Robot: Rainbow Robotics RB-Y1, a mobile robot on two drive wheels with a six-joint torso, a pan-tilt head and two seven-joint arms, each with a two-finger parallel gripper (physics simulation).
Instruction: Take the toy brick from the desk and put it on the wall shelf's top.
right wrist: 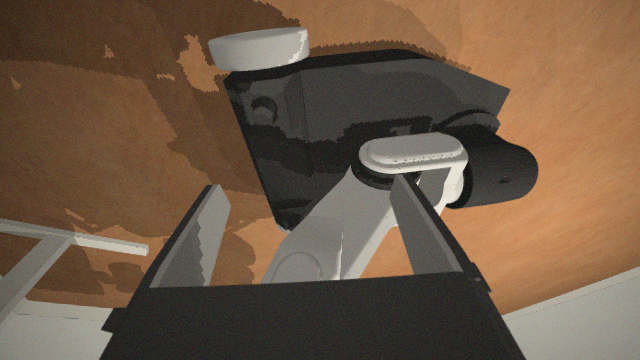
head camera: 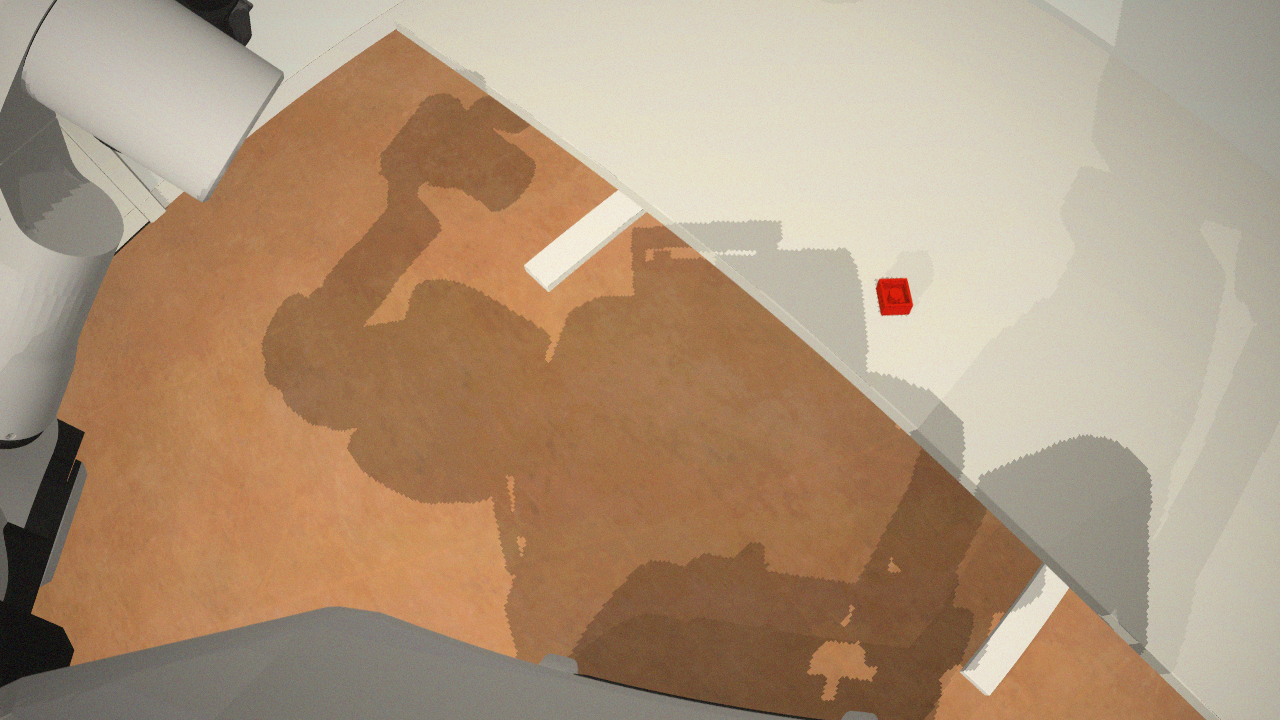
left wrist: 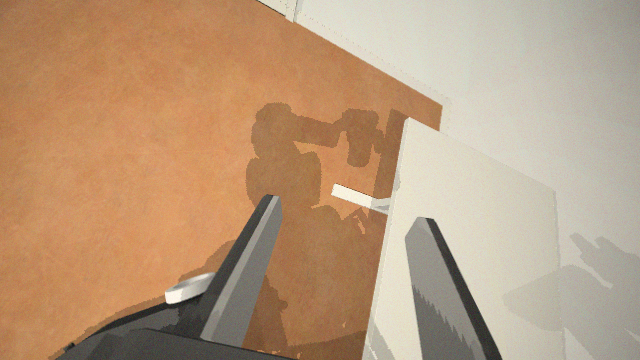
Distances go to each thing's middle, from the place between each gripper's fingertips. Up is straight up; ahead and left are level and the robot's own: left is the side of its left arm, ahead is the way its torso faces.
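Red toy brick [head camera: 894, 297]: 550 mm to the right of my left hand, 120 mm ahead of it and 380 mm below it.
Relative to the red toy brick, my right gripper is 15 cm to the right of it, 59 cm short of it and 22 cm below it.
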